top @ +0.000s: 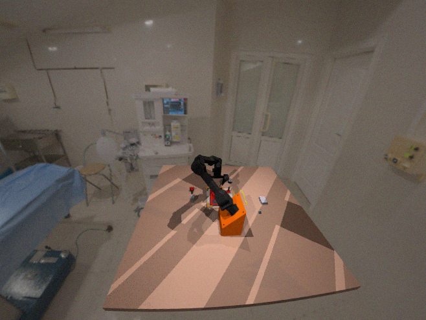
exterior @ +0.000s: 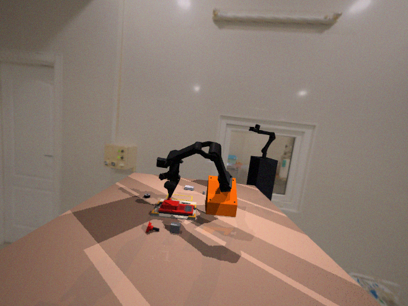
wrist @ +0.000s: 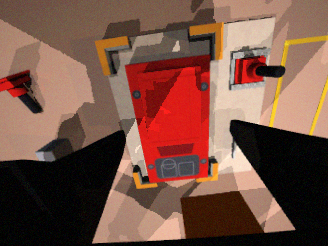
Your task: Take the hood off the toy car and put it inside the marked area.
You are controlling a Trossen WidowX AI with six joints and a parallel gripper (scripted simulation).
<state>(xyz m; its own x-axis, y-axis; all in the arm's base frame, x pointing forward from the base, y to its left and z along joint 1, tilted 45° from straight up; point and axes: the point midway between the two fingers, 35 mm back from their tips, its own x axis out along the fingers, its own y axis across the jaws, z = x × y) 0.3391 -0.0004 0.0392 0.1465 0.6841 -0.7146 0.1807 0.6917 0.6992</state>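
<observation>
Right now the hood is 60 mm below my gripper tip. Round my gripper tip: wheel 170 mm ahead, 190 mm to the right, 90 mm below.
</observation>
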